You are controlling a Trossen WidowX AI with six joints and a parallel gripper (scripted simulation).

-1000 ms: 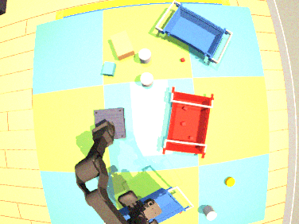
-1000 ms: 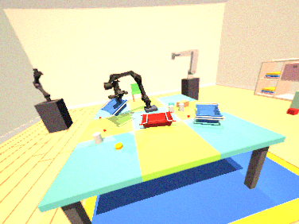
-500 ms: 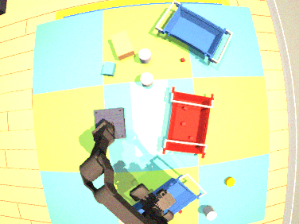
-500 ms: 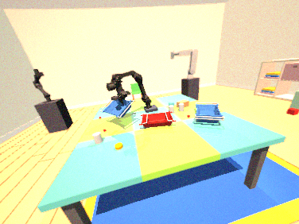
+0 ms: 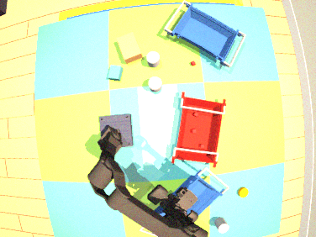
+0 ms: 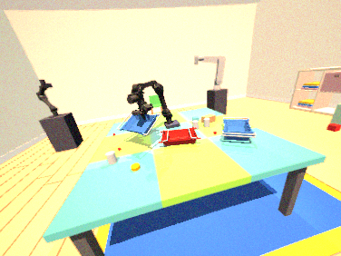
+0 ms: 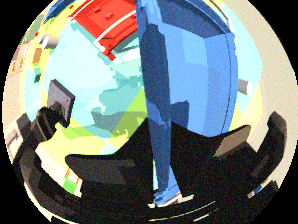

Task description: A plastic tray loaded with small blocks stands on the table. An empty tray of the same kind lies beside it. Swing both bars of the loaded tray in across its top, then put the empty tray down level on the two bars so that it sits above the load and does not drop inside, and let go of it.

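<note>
Now: gripper tip 5 cm short of the blue tray and 6 cm to the left of it. Also, from my gripper tip: teal block: 17 cm behind, 53 cm to the left, 15 cm below; tan block: 9 cm behind, 64 cm to the left, 15 cm below; yellow disc: 36 cm ahead, 13 cm to the right, 17 cm below.
</note>
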